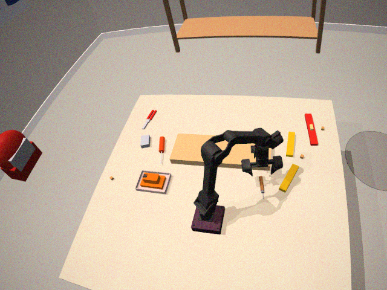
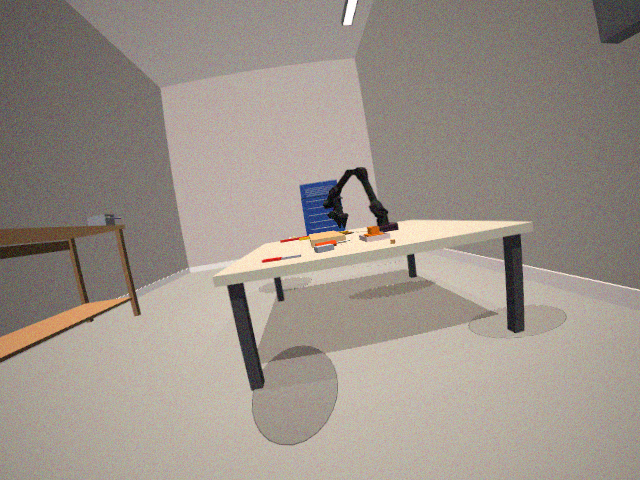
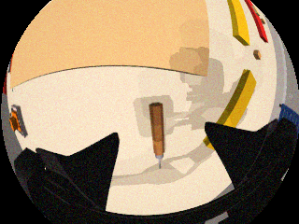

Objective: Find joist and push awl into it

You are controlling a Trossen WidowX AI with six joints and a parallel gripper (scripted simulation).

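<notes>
Now: gripper tip 6 cm past the awl, 1 cm to the left of it and 4 cm above it. The rest, counted from my gripper tip: orange stud finder: 7 cm behind, 56 cm to the left; pink tray: 7 cm behind, 54 cm to the left, 4 cm below; red level: 35 cm ahead, 27 cm to the right, 3 cm below.
</notes>
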